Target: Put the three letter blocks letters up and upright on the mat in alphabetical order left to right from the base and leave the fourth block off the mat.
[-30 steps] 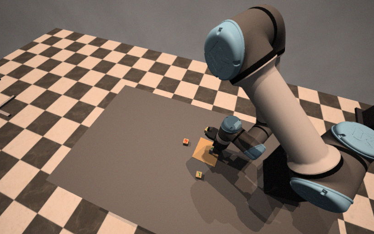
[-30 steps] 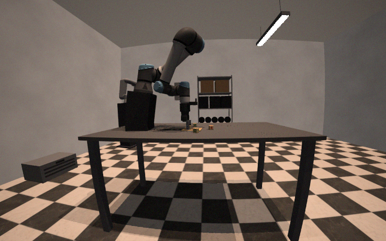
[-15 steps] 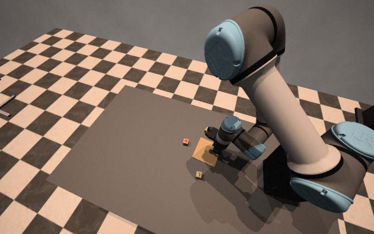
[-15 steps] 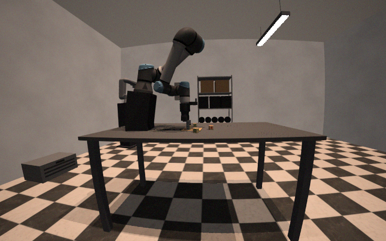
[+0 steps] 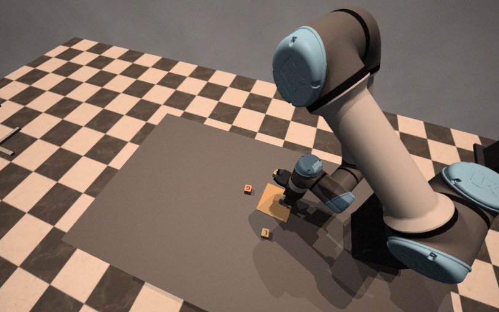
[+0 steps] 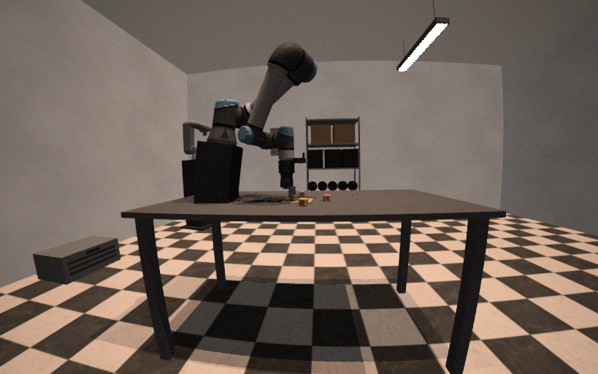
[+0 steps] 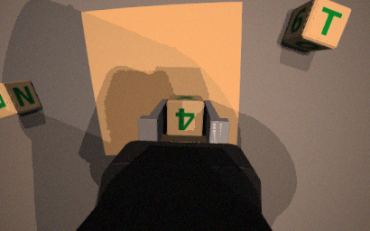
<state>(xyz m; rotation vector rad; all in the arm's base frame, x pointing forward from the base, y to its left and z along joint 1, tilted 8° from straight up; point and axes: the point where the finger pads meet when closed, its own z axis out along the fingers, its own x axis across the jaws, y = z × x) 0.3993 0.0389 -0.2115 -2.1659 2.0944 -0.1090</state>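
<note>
Now: hand 20 mm short of the orange mat, 20 mm to the right of it and 20 mm above it.
</note>
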